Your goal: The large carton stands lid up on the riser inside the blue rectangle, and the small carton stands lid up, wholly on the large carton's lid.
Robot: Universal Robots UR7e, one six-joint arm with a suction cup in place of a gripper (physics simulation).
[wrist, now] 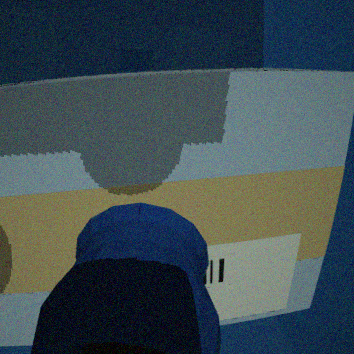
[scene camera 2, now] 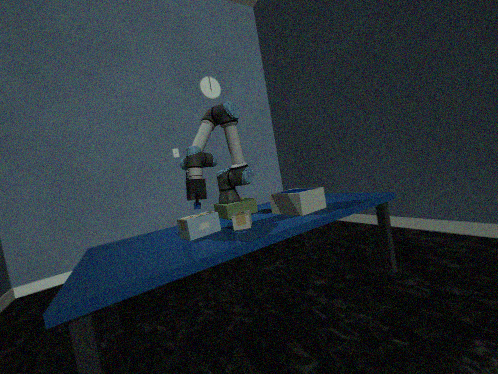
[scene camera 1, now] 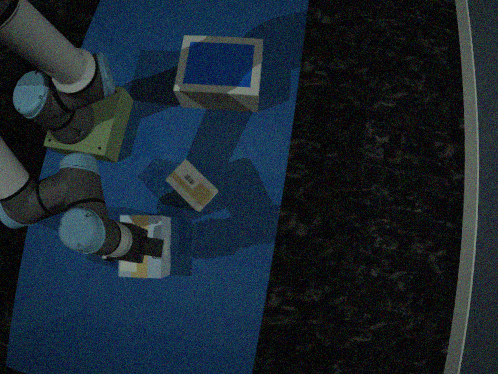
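The large carton (scene camera 1: 142, 271) (scene camera 2: 206, 226) (wrist: 280, 200) stands on the table lid up, left of the small carton in scene camera 2. Its lid shows a tan tape stripe and a barcode label. My suction cup (scene camera 2: 197, 205) (wrist: 142, 227) hangs a little above this lid, with a gap, and holds no carton. The arm hides part of the lid in scene camera 1. The small carton (scene camera 1: 192, 185) (scene camera 2: 241, 221) stands on the table, turned at an angle, with its barcode and tape on top. The riser (scene camera 1: 215, 100) (scene camera 2: 314, 201) bears the blue rectangle (scene camera 1: 218, 64) (scene camera 2: 295, 190), with no carton on it.
The blue table (scene camera 1: 135, 325) (scene camera 2: 125, 270) carries everything. The green arm base block (scene camera 1: 92, 145) (scene camera 2: 250, 205) stands behind the small carton in scene camera 2. The arm's forearm and wrist reach over toward the large carton. Dark shadows lie across the table.
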